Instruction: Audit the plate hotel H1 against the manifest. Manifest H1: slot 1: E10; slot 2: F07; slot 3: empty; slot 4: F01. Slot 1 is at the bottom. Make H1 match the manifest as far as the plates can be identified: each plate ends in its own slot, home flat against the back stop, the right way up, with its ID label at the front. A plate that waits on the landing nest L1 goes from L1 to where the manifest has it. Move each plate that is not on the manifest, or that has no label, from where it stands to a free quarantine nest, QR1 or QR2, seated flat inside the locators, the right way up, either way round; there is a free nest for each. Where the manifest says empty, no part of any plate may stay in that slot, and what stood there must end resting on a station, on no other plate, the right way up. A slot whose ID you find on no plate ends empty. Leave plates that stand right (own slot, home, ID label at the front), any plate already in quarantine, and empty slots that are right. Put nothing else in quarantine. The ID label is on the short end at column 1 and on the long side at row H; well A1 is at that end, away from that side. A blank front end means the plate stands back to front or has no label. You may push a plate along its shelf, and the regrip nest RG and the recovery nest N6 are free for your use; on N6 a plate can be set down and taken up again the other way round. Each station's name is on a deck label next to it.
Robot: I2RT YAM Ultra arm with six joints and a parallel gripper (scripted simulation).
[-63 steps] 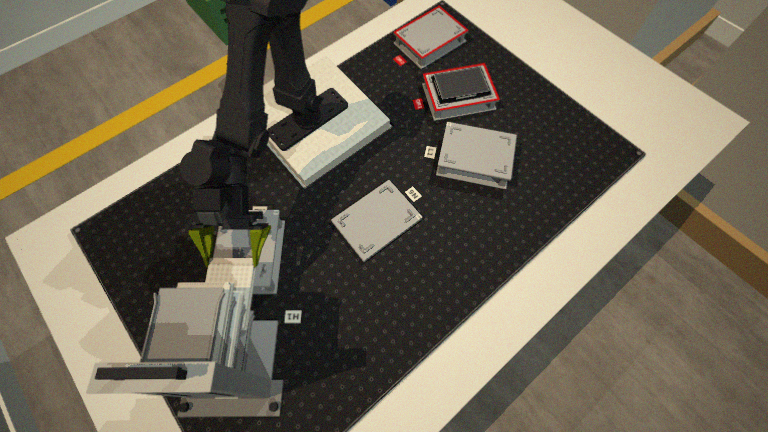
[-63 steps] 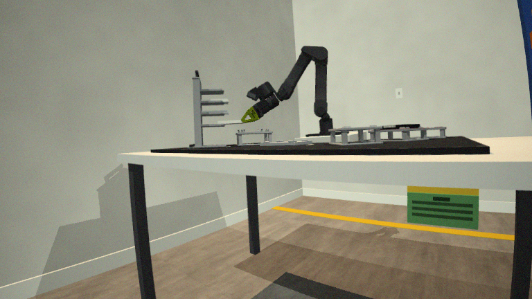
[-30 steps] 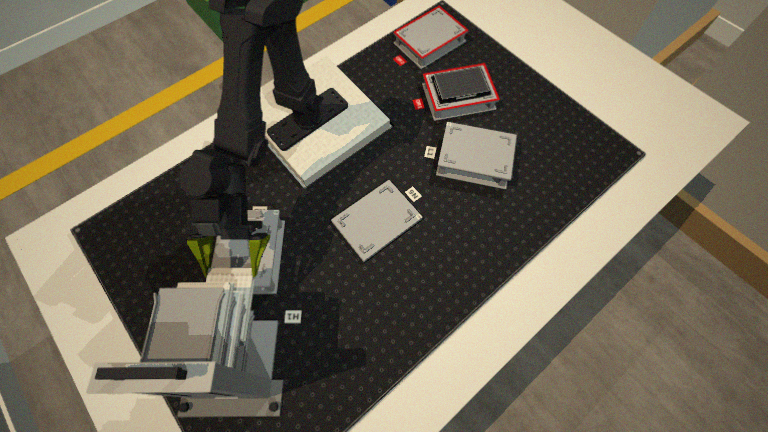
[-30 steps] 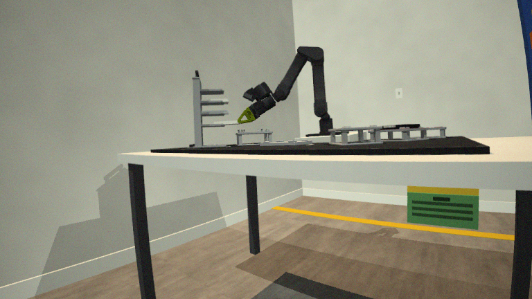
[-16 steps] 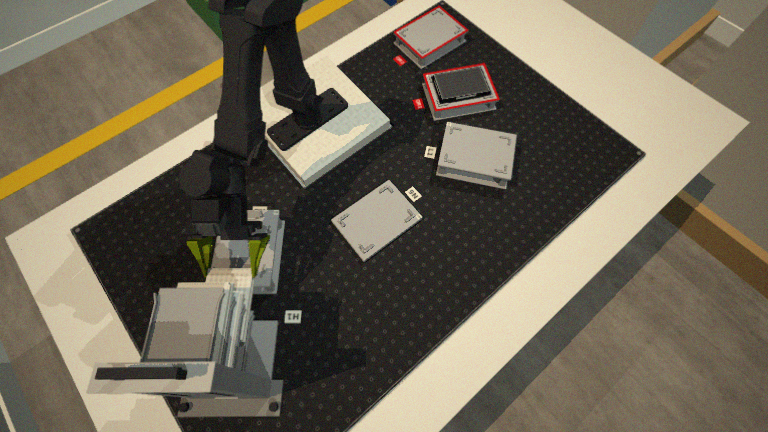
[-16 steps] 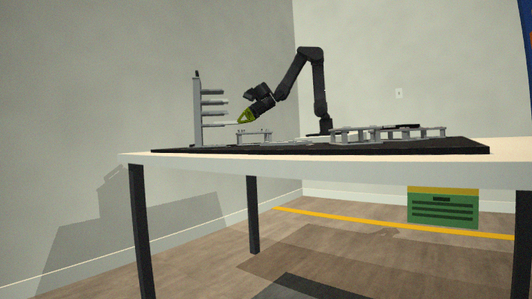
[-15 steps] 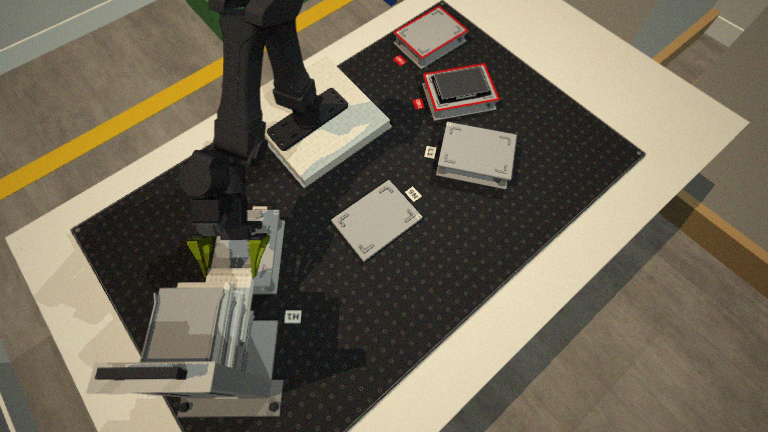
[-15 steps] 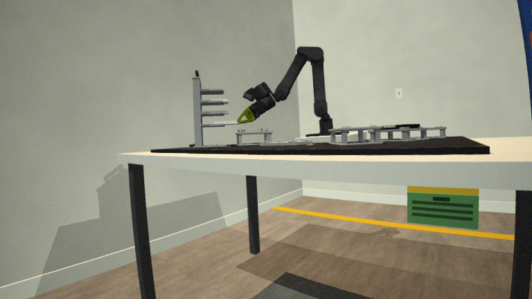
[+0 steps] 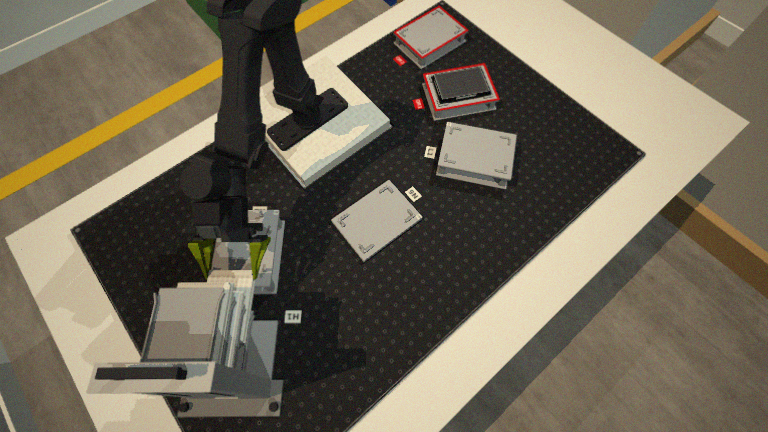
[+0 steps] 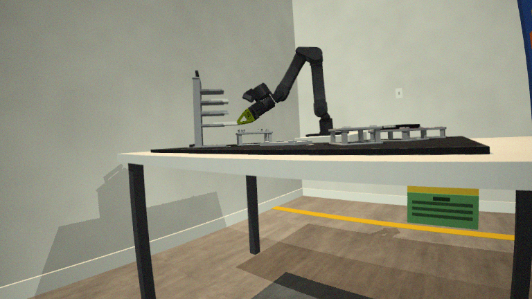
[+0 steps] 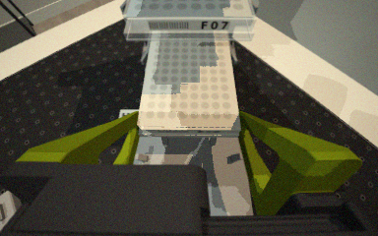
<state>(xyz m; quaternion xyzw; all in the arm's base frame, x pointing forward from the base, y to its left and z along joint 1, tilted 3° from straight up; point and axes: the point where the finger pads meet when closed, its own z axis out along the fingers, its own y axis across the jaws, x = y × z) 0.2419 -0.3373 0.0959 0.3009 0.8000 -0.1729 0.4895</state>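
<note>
The white well plate lies 4 cm to the right of my hand and 4 cm ahead of it. Also, from my hand: regrip nest (5 cm to the left, 5 cm below, 5 cm behind); then H1 deck label (11 cm below, 11 cm ahead, 4 cm to the left); then plate hotel H1 (14 cm ahead, 12 cm to the right, 5 cm above).
</note>
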